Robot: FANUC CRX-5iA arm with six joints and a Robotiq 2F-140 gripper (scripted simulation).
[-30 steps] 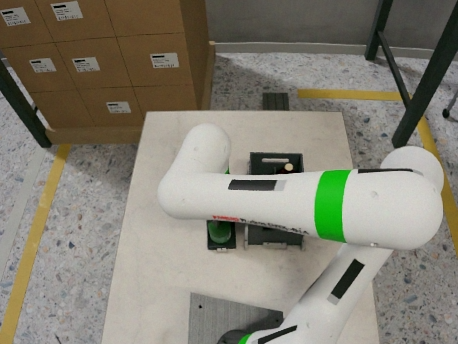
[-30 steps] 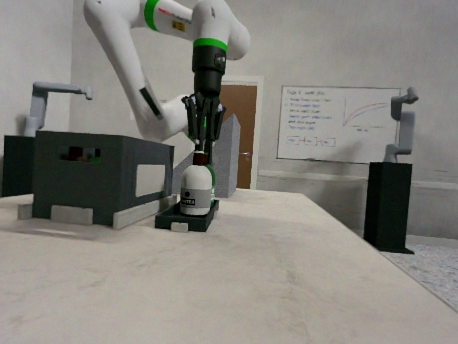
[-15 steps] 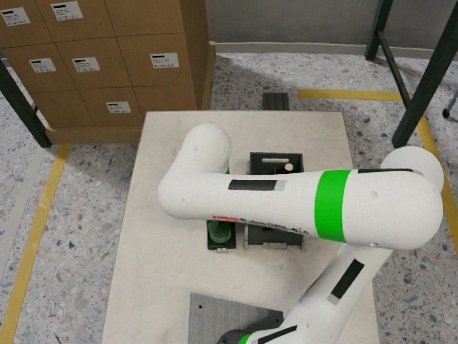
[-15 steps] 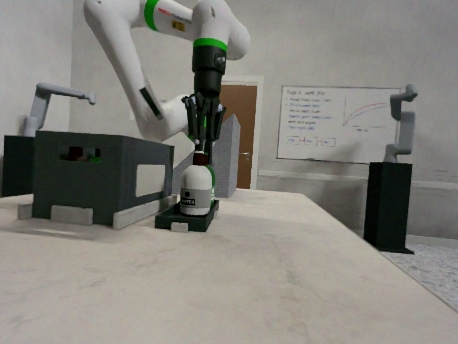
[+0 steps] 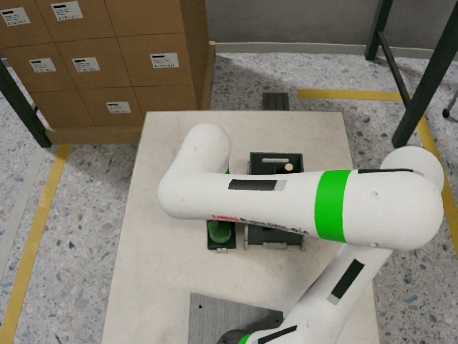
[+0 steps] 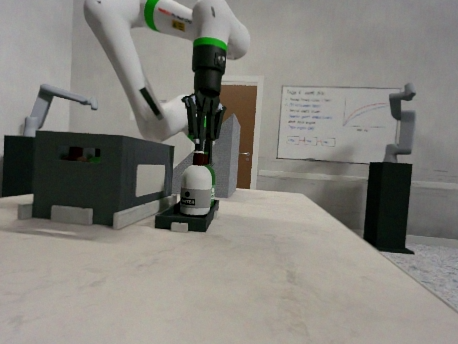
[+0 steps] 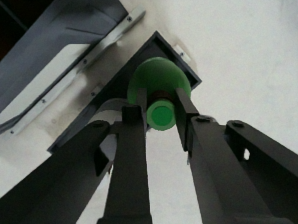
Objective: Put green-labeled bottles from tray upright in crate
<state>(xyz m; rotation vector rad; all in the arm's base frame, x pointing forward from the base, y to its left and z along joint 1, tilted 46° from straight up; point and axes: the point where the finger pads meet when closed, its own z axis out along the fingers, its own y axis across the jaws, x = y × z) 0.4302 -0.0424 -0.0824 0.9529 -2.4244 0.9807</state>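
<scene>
Now: the white-labeled bottle 9 cm ahead of my hand and 8 cm below it. Also, from my hand: dark crate: 20 cm to the right, 9 cm ahead, 8 cm below; dark tray: 15 cm below, 9 cm ahead.
</scene>
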